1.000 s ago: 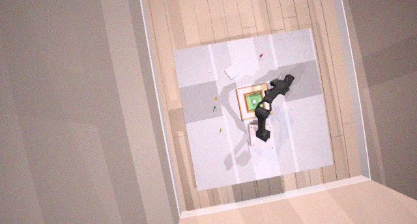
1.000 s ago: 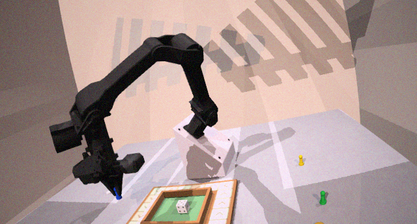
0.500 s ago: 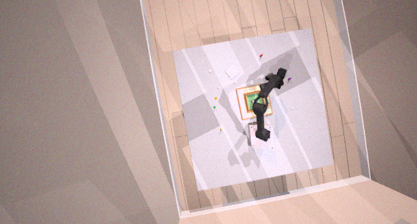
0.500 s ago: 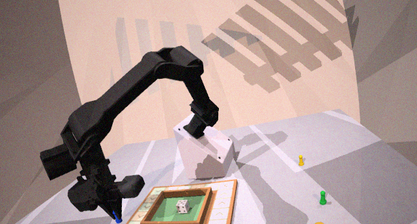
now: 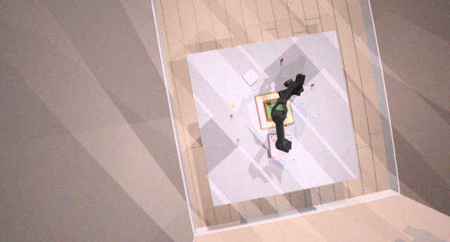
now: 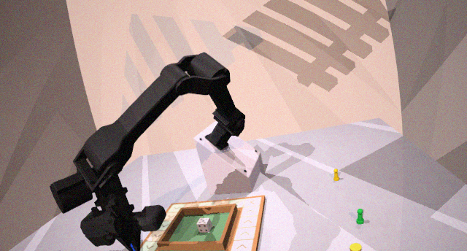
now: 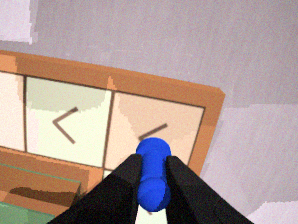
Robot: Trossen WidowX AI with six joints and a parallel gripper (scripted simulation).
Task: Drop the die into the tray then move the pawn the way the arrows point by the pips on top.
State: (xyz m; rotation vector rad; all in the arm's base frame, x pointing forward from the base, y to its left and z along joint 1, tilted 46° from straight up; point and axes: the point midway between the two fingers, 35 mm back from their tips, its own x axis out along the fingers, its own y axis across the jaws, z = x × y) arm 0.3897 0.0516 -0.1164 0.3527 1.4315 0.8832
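Right now my gripper tip is 10 mm below the blue pawn. The rest, counted from my gripper tip: purple pawn: 70 mm ahead, 240 mm to the right, 20 mm below; red pawn: 280 mm ahead, 20 mm to the left, 20 mm below; white die: 140 mm behind, 100 mm to the left, 10 mm below.
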